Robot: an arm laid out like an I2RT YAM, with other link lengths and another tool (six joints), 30 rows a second.
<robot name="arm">
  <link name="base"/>
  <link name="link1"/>
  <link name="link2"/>
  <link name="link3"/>
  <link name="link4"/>
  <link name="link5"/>
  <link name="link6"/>
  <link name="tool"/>
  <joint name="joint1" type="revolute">
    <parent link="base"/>
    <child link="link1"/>
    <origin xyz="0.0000 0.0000 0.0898" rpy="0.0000 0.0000 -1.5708"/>
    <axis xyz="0 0 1"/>
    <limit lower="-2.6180" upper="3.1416"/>
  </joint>
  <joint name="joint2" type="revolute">
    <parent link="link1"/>
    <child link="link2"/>
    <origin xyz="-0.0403 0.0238 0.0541" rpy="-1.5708 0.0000 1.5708"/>
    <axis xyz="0 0 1"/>
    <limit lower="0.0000" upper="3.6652"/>
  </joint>
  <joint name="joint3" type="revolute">
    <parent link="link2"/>
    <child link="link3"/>
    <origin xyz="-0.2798 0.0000 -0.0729" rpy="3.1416 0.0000 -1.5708"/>
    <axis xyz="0 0 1"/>
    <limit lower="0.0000" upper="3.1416"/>
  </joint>
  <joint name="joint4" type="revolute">
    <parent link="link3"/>
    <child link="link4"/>
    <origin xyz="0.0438 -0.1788 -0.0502" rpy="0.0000 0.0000 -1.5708"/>
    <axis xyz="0 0 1"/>
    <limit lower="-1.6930" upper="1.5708"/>
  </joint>
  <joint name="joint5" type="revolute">
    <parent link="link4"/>
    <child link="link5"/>
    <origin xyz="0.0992 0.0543 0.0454" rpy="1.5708 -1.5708 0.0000"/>
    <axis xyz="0 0 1"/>
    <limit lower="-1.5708" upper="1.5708"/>
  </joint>
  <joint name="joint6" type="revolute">
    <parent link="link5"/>
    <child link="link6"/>
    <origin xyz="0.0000 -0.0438 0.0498" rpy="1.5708 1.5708 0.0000"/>
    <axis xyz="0 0 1"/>
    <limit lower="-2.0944" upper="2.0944"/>
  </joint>
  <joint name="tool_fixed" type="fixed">
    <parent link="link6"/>
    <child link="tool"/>
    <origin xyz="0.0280 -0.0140 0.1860" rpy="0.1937 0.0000 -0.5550"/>
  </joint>
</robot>
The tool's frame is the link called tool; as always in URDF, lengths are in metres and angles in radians.
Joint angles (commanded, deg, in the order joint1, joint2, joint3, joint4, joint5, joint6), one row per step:
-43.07 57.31 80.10 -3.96 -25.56 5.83
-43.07 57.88 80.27 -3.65 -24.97 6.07
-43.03 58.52 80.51 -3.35 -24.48 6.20
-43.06 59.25 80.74 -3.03 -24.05 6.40
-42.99 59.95 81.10 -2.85 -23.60 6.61
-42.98 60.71 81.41 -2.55 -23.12 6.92
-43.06 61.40 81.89 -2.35 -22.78 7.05
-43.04 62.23 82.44 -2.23 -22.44 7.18
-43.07 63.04 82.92 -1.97 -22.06 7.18
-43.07 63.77 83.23 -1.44 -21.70 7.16
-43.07 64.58 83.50 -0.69 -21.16 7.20
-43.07 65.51 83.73 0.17 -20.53 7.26
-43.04 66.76 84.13 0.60 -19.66 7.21
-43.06 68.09 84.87 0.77 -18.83 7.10
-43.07 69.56 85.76 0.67 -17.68 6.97
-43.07 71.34 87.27 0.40 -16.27 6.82
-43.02 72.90 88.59 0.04 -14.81 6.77
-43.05 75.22 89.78 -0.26 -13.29 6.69
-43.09 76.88 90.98 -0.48 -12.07 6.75
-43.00 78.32 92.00 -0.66 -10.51 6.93
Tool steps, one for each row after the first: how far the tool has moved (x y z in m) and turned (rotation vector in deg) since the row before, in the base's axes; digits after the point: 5 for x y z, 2 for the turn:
0.00171 -0.00462 0.00044 0.42 -0.13 -0.49
0.00217 -0.00421 0.00045 0.30 -0.07 -0.39
0.00258 -0.00486 -0.00004 0.41 -0.02 -0.38
0.00248 -0.00414 0.00036 0.40 -0.04 -0.30
0.00257 -0.00489 0.00025 0.49 -0.09 -0.36
0.00176 -0.00402 0.00124 0.20 -0.11 -0.37
0.00283 -0.00426 0.00059 0.30 0.00 -0.27
0.00252 -0.00449 0.00079 0.13 -0.03 -0.39
0.00222 -0.00386 0.00119 -0.01 -0.15 -0.35
0.00220 -0.00479 0.00159 0.02 -0.28 -0.50
0.00272 -0.00576 0.00114 0.09 -0.27 -0.58
0.00467 -0.00849 -0.00154 0.44 0.14 -0.81
0.00448 -0.00852 -0.00089 0.37 0.18 -0.84
0.00486 -0.01045 -0.00200 0.60 0.32 -1.15
0.00487 -0.01175 -0.00010 0.53 0.18 -1.39
0.00420 -0.01104 -0.00094 0.66 0.19 -1.37
0.00849 -0.01616 -0.00711 1.20 0.81 -1.52
0.00470 -0.01131 -0.00263 0.73 0.27 -1.21
0.00360 -0.01087 -0.00251 0.82 0.10 -1.39

